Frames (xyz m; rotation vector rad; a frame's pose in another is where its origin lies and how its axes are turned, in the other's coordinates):
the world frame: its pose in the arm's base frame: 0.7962 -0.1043 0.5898 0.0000 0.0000 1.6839
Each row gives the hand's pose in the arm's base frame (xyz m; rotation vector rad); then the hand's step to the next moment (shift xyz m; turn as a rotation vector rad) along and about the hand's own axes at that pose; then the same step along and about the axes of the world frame.
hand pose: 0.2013 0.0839 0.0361 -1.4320 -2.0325 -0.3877
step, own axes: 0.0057 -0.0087 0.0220 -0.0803 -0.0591 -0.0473
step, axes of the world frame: 0.0150 0.0146 -0.0124 -0.1048 0.0337 -0.0080
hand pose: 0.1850 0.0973 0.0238 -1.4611 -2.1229 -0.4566
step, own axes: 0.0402 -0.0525 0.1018 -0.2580 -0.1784 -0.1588
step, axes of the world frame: 0.0757 0.0751 -0.0579 -0.3376 0.0960 -0.0204
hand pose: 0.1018 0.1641 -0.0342 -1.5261 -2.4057 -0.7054
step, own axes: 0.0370 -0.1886 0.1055 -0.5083 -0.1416 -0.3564
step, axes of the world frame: 0.0354 0.1735 -0.1292 -0.6342 0.0006 0.0568
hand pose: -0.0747 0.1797 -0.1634 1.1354 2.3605 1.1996
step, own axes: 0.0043 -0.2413 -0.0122 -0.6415 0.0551 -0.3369
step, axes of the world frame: -0.0731 0.1458 -0.1783 -0.6751 -0.1983 0.1817
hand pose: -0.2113 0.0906 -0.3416 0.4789 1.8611 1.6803
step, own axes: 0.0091 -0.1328 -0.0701 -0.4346 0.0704 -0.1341
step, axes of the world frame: -0.0631 0.0433 -0.1295 -0.3865 -0.1983 0.1520
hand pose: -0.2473 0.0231 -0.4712 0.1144 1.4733 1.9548
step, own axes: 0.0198 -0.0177 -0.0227 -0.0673 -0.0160 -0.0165
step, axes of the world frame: -0.0033 0.0177 -0.0299 -0.0545 -0.0457 0.0014
